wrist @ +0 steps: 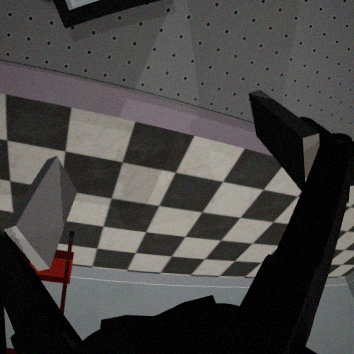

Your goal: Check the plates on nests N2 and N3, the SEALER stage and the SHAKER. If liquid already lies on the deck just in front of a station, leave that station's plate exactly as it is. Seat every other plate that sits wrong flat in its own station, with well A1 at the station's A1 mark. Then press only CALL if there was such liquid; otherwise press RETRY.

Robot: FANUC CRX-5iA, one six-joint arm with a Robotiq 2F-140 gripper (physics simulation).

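Places are measured from the arm's base along level axes (x ahead, y left, z up), in metres.
Pixels of known places: gripper, fingertip midpoint: (155,144).
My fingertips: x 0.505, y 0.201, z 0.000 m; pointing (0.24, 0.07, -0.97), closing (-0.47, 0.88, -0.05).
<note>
Behind a point stands the place of what it marks.
My gripper (155,144) {y 0.201, x 0.505, z 0.000 m} is open and empty, its two fingers wide apart at the left and right of the wrist view. It is tilted, and the deck's edge and the floor show between and beyond the fingers. The perforated grey deck (225,52) {y 0.298, x 0.499, z -0.196 m} fills the upper part of the view. A dark-edged object with a pale inside (95,2) {y 0.142, x 0.453, z -0.135 m} is cut off by the top edge at the upper left; I cannot tell which station or panel it is. No plate, liquid or button that I can identify shows in this view.
A pinkish edge strip (160,116) borders the deck. Beyond it lies a black and white checkered floor (145,185). A red object with a dark upright rod (62,267) stands at the lower left, partly behind the left finger. A pale blue-grey surface (150,297) shows at the bottom.
</note>
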